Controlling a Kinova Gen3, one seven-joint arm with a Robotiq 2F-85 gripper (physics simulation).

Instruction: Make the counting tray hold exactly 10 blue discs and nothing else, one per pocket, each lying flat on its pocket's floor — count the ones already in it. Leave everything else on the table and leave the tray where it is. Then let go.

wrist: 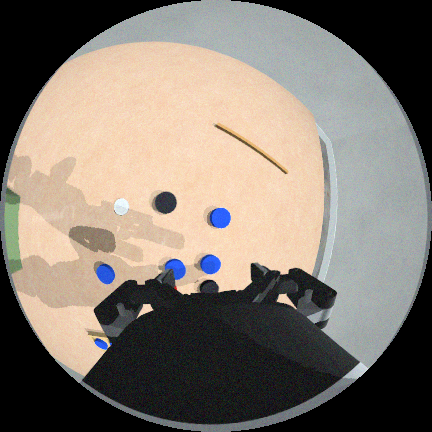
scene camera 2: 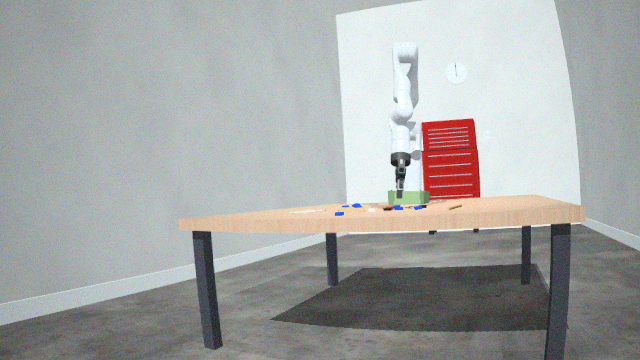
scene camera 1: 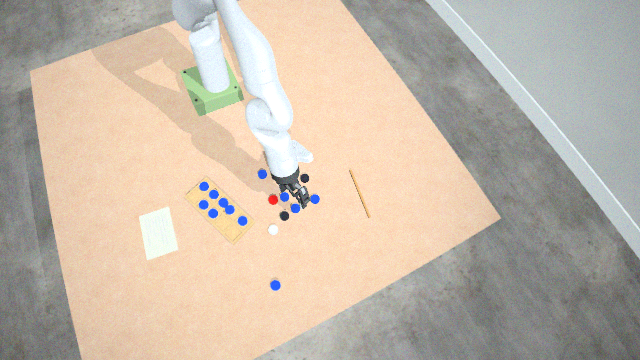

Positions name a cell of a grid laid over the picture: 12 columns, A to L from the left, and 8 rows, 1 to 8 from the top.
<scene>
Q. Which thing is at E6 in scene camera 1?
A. A wooden counting tray.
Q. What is the gripper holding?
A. Nothing.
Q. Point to a paper sheet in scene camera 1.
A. At C6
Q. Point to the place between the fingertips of the gripper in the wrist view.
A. F6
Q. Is the gripper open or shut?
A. Open.
</scene>
